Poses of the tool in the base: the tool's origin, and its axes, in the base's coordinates. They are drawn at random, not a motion.
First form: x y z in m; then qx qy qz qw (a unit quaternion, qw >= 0).
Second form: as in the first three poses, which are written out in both.
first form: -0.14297 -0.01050 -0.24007 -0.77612 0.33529 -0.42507 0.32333
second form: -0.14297 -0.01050 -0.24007 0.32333 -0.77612 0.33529 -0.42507
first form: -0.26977 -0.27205 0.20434 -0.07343 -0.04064 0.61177 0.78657
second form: -0.26977 -0.27205 0.20434 0.78657 -0.07343 -0.04064 0.61177
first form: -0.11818 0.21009 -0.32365 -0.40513 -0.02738 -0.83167 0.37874
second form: -0.11818 0.21009 -0.32365 0.37874 -0.40513 -0.02738 -0.83167
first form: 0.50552 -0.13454 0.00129 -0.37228 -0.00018 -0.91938 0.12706
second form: 0.50552 -0.13454 0.00129 0.12706 -0.37228 -0.00018 -0.91938
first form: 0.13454 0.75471 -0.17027 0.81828 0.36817 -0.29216 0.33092
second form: 0.13454 0.75471 -0.17027 0.33092 0.81828 0.36817 -0.29216
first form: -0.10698 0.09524 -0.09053 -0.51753 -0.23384 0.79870 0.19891
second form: -0.10698 0.09524 -0.09053 0.19891 -0.51753 -0.23384 0.79870
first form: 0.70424 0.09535 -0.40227 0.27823 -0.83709 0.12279 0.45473
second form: 0.70424 0.09535 -0.40227 0.45473 0.27823 -0.83709 0.12279
